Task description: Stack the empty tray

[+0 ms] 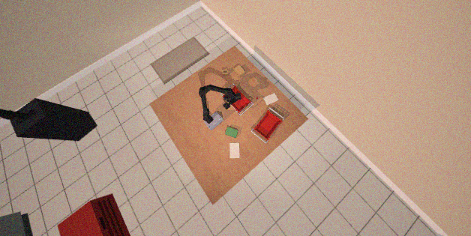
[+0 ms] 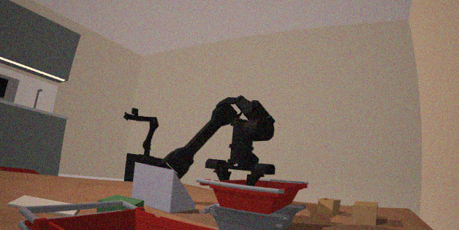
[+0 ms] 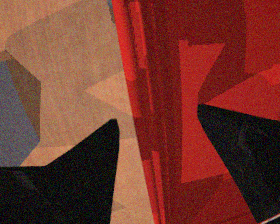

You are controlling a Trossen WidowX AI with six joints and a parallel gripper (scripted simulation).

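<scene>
Right now my gripper tip is 7 cm short of the red tray, 3 cm below it and 1 cm to the left of it. Also, from my gripper tip: green block: 22 cm behind, 21 cm to the right, 6 cm below.
</scene>
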